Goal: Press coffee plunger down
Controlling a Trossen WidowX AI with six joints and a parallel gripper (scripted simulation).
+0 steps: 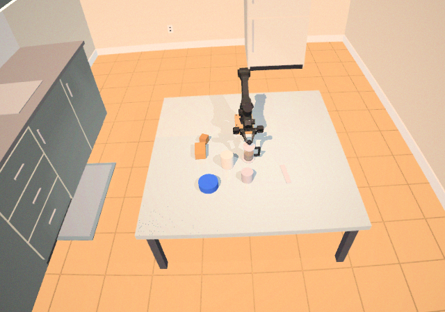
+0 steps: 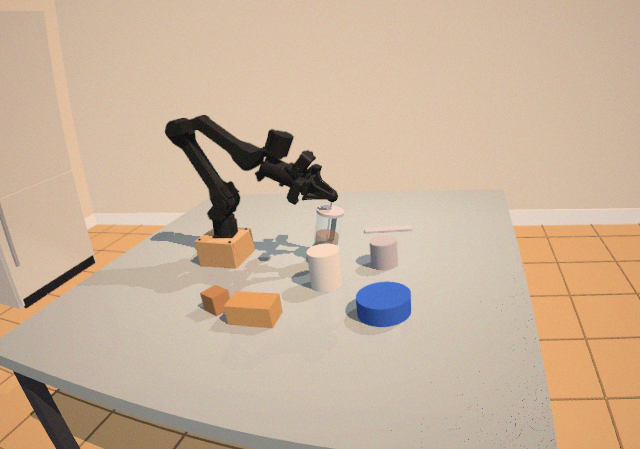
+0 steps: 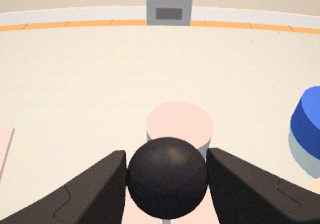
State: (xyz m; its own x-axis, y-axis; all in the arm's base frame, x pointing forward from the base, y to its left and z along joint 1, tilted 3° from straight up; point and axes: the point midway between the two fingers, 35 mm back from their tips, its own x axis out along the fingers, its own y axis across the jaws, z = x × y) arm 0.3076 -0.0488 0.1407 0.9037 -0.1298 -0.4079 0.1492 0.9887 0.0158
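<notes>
The coffee press is 3 cm behind my gripper tip, 2 cm to the left of it and 9 cm below it.
</notes>
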